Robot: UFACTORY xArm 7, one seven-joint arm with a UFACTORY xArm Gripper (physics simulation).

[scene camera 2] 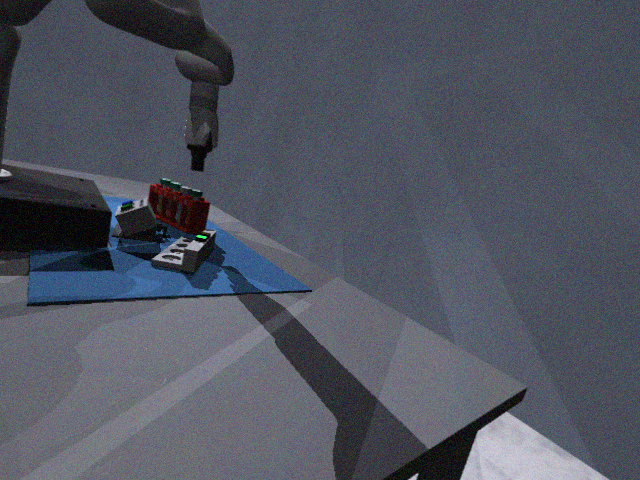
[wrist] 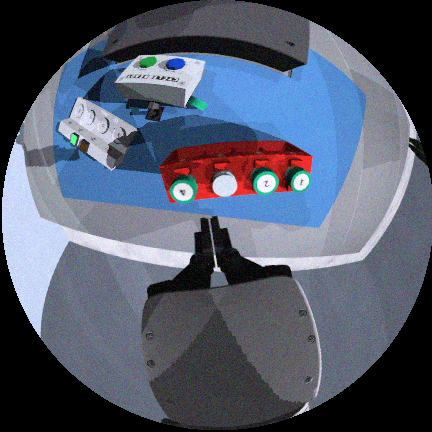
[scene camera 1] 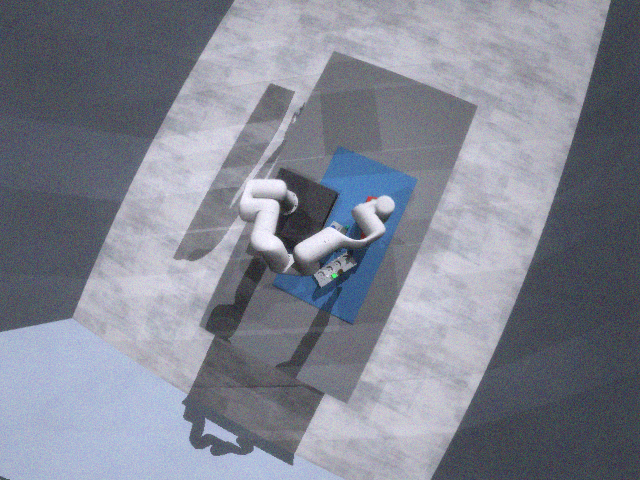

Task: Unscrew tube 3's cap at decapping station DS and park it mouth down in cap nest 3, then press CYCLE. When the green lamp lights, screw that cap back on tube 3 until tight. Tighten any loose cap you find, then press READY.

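Where they show: gripper, fingertip midpoint: [scene camera 2: 197, 170] [wrist: 209, 227]; arm's base at its link origin: [scene camera 1: 286, 202].
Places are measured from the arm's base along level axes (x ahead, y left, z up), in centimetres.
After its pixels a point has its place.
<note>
A red rack [scene camera 1: 370, 198] [scene camera 2: 194, 219] @(y -4.0, x 44.3, z -4.4 cm) [wrist: 170, 164] @(y -2.6, x 42.3, z 0.9 cm) holds upright tubes. In the wrist view, the green-rimmed caps of tube 4 [wrist: 183, 191] @(y -0.4, x 44.8, z 3.6 cm), tube 2 [wrist: 265, 182] @(y 9.5, x 42.7, z 3.6 cm) and tube 1 [wrist: 300, 180] @(y 14.5, x 41.5, z 3.6 cm) show. A plain pale top [scene camera 2: 186, 190] @(y 3.2, x 43.6, z 2.6 cm) [wrist: 224, 184] @(y 4.5, x 43.6, z 3.3 cm) without a visible number sits between 4 and 2. My gripper [scene camera 2: 196, 169] @(y 2.9, x 45.6, z 9.0 cm) [wrist: 209, 227] @(y 2.9, x 45.6, z 9.0 cm) is shut and empty, pointing down above the rack; the arm hides it in scene camera 1. The nest block [scene camera 2: 191, 258] @(y -33.7, x 31.4, z -5.8 cm) has round nests and a lit green lamp [scene camera 1: 334, 275] @(y -26.0, x 36.3, z -3.2 cm) [scene camera 2: 202, 237] @(y -26.4, x 36.5, z -3.4 cm) [wrist: 74, 139] @(y -25.7, x 36.5, z -3.2 cm). Whether any cap is loose cannot be told.
A grey box [scene camera 2: 136, 219] @(y -12.0, x 27.0, z -3.9 cm) [wrist: 185, 82] @(y -1.6, x 30.8, z -0.7 cm) carries a green button [wrist: 148, 62] @(y -7.5, x 26.2, z -1.4 cm) and a blue button [wrist: 175, 64] @(y -3.4, x 27.4, z -1.3 cm); its lettering is blurred. A small dark fixture [wrist: 154, 111] @(y -8.1, x 34.8, z -7.9 cm) and a green tab [wrist: 198, 103] @(y 0.0, x 33.7, z -5.2 cm) are at its front. The arm's dark base block [scene camera 2: 51, 222] @(y -17.5, x 11.3, z -4.5 cm) stands behind the blue mat [scene camera 2: 268, 281] @(y -40.8, x 46.2, z -8.6 cm).
</note>
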